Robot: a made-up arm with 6 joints.
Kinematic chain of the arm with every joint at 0, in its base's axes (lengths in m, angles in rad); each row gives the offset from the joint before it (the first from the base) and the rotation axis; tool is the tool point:
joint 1: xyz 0 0 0.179 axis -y
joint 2: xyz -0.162 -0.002 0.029 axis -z
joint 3: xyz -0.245 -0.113 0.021 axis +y
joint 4: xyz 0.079 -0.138 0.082 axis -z
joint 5: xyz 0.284 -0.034 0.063 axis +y
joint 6: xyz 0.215 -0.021 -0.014 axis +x
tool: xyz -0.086 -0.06 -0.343
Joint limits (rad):
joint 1: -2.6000..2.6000
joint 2: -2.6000..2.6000
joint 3: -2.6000..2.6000
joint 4: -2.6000..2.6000
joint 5: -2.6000..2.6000
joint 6: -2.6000..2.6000
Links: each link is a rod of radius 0.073 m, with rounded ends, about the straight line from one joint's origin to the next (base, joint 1, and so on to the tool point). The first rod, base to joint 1, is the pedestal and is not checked.
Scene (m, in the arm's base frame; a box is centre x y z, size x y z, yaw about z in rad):
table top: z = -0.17
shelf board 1: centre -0.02 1 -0.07 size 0.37 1.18 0.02 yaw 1.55
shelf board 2: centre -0.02 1 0.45 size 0.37 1.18 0.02 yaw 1.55
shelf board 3: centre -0.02 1 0.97 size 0.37 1.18 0.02 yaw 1.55
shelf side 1: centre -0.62 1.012 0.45 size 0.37 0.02 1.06 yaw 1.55
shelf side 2: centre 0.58 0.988 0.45 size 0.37 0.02 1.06 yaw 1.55
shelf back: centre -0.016 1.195 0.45 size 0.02 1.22 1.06 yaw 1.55
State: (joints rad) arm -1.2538 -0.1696 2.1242 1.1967 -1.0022 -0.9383
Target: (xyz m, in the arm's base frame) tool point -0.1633 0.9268 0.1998
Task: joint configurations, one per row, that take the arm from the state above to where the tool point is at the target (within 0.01 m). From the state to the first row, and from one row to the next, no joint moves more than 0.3 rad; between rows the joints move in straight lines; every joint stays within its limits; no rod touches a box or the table.
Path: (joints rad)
1: -1.2624 0.1255 2.1050 0.9799 -0.8072 -0.7248
2: -1.2710 0.4205 2.0858 0.7630 -0.6122 -0.5113
3: -1.2796 0.7156 2.0666 0.5462 -0.4173 -0.2978
4: -1.2882 1.0107 2.0474 0.3294 -0.2223 -0.0843
5: -1.2968 1.3057 2.0282 0.1125 -0.0273 0.1292
6: -1.3054 1.6008 2.0089 -0.1043 0.1677 0.3428
7: -1.3140 1.8959 1.9897 -0.3211 0.3626 0.5563
8: -1.2443 1.9716 2.1932 -0.1850 0.1214 0.3552
9: -1.1745 2.0473 2.3966 -0.0489 -0.1199 0.1542
10: -1.1048 2.1231 2.6000 0.0873 -0.3612 -0.0468

